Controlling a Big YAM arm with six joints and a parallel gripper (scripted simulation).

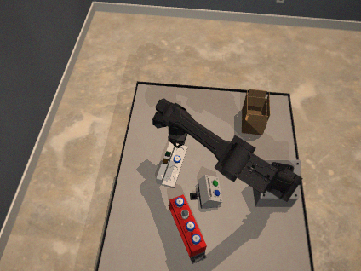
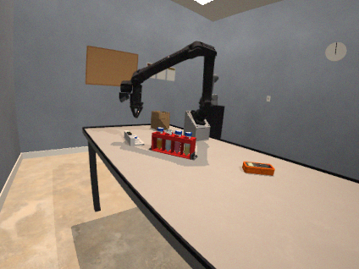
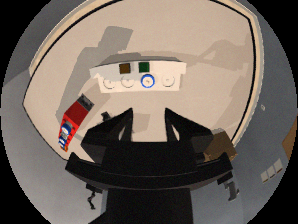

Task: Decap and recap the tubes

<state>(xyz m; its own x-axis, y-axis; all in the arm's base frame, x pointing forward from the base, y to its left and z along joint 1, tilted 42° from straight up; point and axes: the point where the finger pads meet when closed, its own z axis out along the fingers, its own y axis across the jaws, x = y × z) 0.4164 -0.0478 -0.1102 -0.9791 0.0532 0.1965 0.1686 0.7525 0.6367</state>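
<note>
My gripper is now 4 cm past the blue tube cap, 25 cm to the right of it and 4 cm above it. Round my hand: green key 18 cm behind, 12 cm to the left, 8 cm below; key housing 16 cm behind, 15 cm to the left, 10 cm below; blue key 19 cm behind, 17 cm to the left, 8 cm below.
</note>
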